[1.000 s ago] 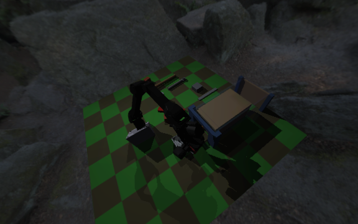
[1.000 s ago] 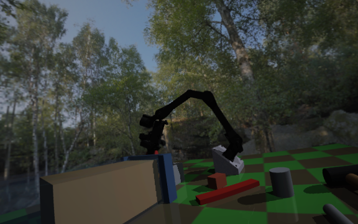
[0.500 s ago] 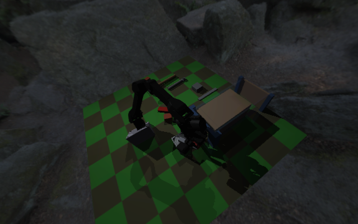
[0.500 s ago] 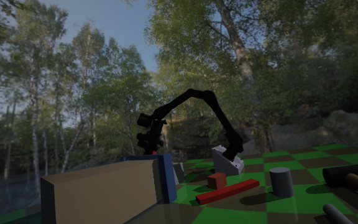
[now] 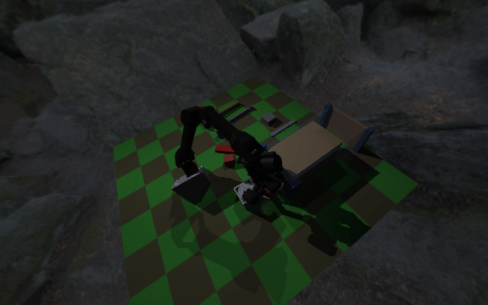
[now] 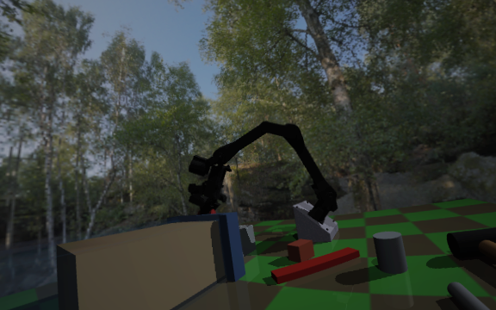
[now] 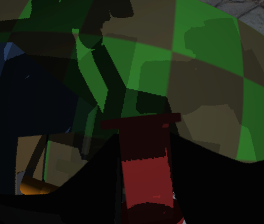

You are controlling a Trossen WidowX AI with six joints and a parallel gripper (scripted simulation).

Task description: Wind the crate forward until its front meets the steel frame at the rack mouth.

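The winch handle lies 5 cm to the left of my gripper tip, 3 cm below it and 3 cm behind it. From my gripper tip the other things lie so: winch: 10 cm below, 9 cm to the left, 8 cm behind; blue steel frame: 10 cm ahead, 9 cm to the left, 3 cm below; red grip: 2 cm to the left.
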